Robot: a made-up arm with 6 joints.
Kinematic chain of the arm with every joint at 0, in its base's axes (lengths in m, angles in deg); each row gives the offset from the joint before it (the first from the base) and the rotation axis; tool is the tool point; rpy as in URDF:
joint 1: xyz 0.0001 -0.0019 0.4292 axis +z
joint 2: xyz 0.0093 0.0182 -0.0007 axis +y
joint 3: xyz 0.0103 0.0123 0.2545 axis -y
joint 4: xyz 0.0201 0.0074 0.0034 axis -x
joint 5: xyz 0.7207 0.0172 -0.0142 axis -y
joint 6: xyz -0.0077 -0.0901 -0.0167 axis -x
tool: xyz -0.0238 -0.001 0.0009 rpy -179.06 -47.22 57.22
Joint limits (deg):
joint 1: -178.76..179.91
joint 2: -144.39..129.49
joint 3: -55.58..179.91
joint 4: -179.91..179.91
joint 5: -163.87..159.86
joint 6: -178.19..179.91
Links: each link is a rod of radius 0.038 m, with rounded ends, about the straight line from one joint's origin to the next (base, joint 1, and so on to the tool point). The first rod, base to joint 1, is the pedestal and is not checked.
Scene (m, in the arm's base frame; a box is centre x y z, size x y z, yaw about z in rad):
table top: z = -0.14
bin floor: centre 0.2 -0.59 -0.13 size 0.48 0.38 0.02 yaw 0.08
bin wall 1: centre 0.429 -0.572 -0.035 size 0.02 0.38 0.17 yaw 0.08
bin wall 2: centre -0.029 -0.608 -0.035 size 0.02 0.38 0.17 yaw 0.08
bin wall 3: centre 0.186 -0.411 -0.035 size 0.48 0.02 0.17 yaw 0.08
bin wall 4: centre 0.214 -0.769 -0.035 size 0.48 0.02 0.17 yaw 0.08
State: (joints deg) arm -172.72 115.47 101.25 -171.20 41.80 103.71
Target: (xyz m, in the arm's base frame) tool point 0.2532 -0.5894 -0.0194
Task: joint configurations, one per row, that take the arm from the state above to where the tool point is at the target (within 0.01 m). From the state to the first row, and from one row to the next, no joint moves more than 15 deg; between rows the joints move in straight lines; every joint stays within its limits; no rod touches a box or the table.
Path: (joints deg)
1: -162.13 104.89 87.39 -169.43 38.88 103.65
2: -151.54 94.31 73.52 -167.67 35.95 103.58
3: -140.95 83.73 59.66 -165.90 33.03 103.52
4: -130.36 73.15 45.79 -164.14 30.10 103.45
5: -119.77 62.57 31.93 -162.37 27.18 103.39
6: -109.18 51.99 18.07 -160.61 24.25 103.33
7: -98.59 41.42 4.20 -158.84 21.33 103.26
8: -88.00 30.84 -9.66 -157.08 18.40 103.20
9: -77.41 20.26 -23.53 -155.31 15.48 103.13
10: -77.44 31.40 -16.61 -156.11 17.56 103.17
11: -77.46 42.54 -9.69 -156.91 19.64 103.20
12: -77.48 53.68 -2.77 -157.71 21.72 103.23

